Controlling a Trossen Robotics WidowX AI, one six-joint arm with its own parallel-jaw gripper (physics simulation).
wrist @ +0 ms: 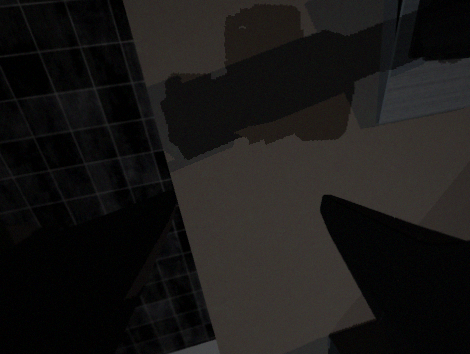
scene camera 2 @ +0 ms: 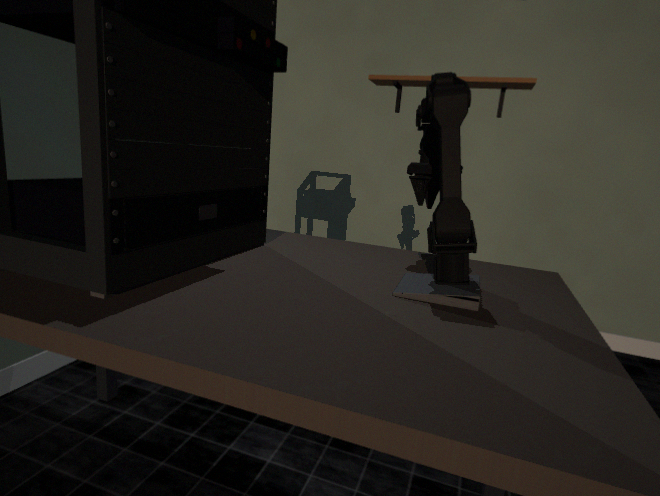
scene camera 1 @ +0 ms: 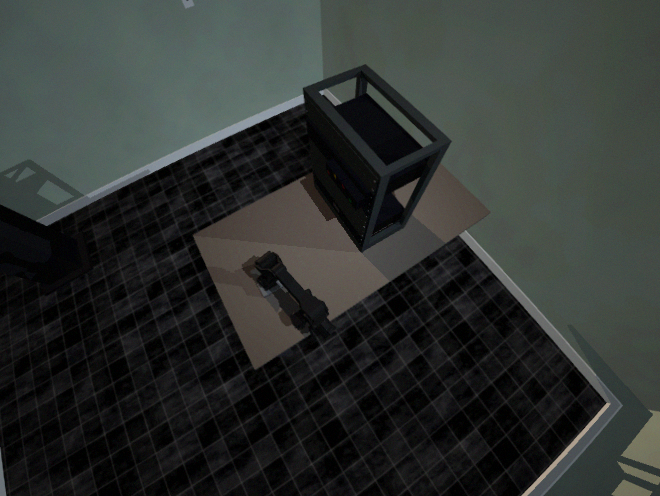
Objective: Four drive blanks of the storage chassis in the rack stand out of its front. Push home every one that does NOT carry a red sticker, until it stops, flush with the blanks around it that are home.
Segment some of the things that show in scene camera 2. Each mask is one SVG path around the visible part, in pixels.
The gripper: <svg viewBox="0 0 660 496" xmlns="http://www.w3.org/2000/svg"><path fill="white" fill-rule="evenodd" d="M423 146L418 153L421 155L420 163L410 163L407 168L407 174L415 174L415 176L409 176L418 205L422 206L425 199L427 209L432 209L437 194L440 191L439 147Z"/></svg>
A rack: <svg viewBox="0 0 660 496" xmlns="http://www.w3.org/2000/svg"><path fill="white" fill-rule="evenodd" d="M0 0L1 23L75 44L82 178L7 180L0 106L0 271L8 270L90 291L90 296L107 299L118 295L118 291L253 246L264 245L266 242L273 76L274 72L286 73L288 47L275 40L277 0Z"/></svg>
